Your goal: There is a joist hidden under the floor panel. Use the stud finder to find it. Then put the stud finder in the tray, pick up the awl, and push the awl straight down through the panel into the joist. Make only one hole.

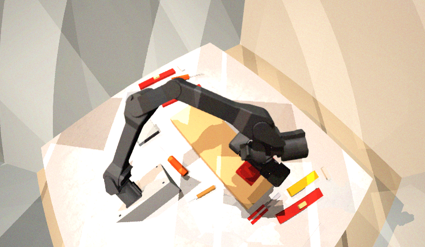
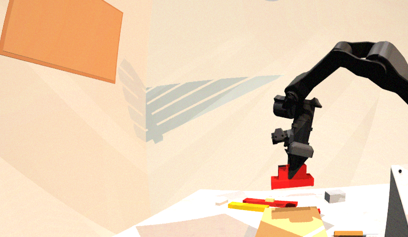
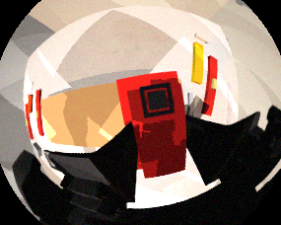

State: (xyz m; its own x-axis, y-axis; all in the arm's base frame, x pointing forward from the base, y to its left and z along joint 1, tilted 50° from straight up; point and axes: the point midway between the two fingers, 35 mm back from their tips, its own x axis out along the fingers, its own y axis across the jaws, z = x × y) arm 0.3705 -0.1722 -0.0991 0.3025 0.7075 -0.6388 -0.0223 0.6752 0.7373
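The awl is 210 mm behind my gripper tip, 160 mm below it and 80 mm to the left of it. Round my gripper tip: yellow block: 210 mm to the right, 160 mm below, 130 mm ahead; red stud finder: 20 mm above, 10 mm ahead.
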